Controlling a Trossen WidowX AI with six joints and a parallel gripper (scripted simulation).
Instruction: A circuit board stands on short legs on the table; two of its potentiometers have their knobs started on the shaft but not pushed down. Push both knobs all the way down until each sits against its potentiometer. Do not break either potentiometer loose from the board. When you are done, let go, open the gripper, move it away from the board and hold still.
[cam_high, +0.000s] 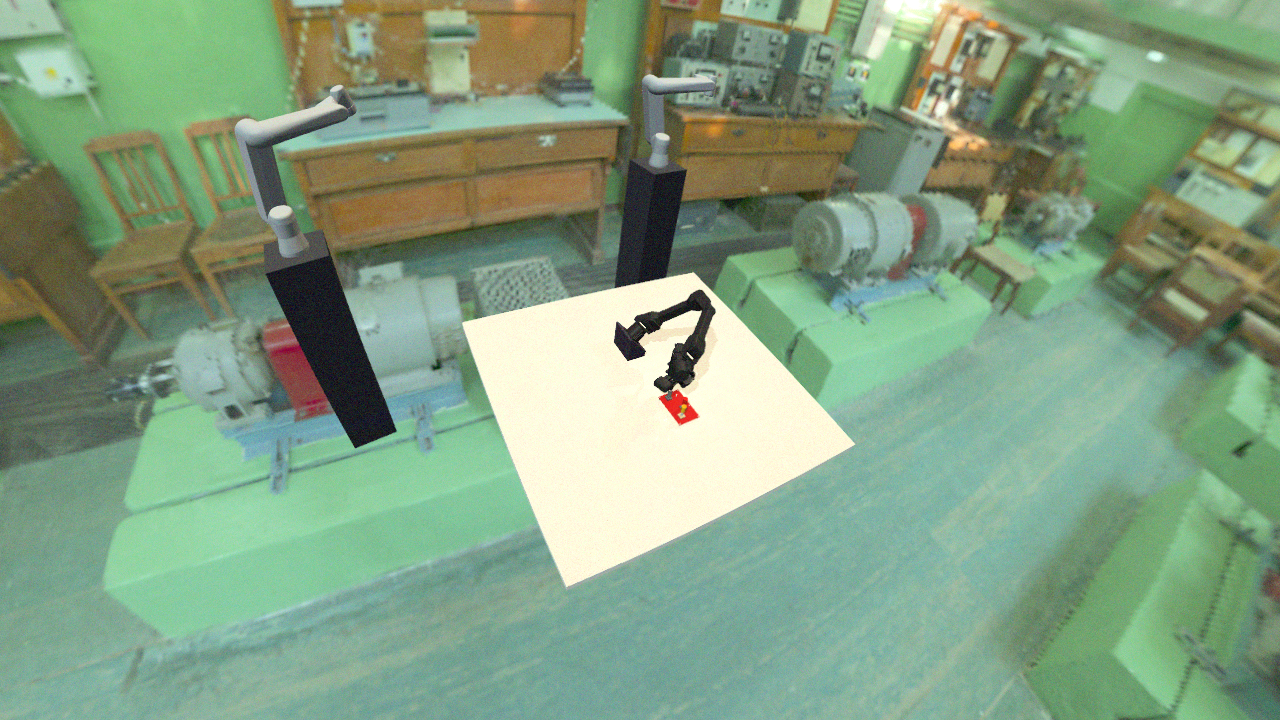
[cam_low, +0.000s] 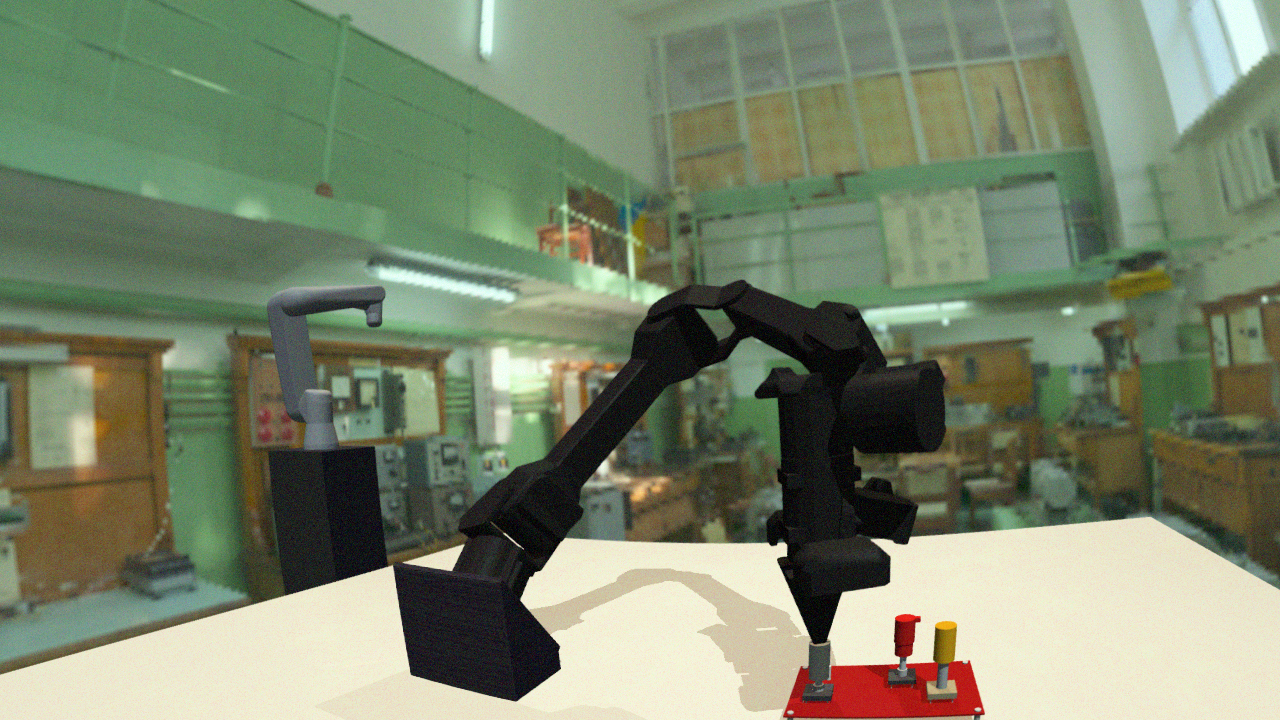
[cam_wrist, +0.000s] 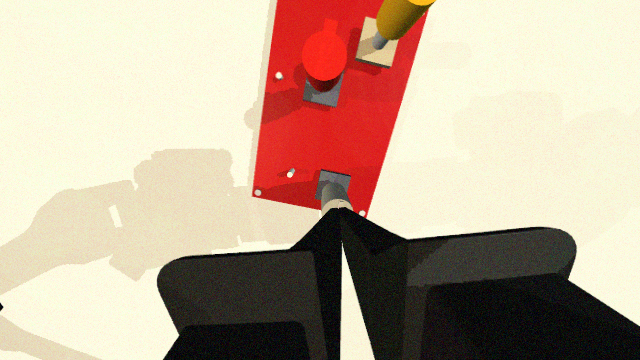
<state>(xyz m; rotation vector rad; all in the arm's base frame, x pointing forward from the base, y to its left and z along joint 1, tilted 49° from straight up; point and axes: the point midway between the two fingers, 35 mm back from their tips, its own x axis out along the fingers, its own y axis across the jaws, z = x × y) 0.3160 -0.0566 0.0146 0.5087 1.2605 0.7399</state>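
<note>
Now: gripper tip 1 cm above the grey knob. The rest, counted from my gripper tip: red knob (7 cm ahead, 2 cm to the left).
</note>
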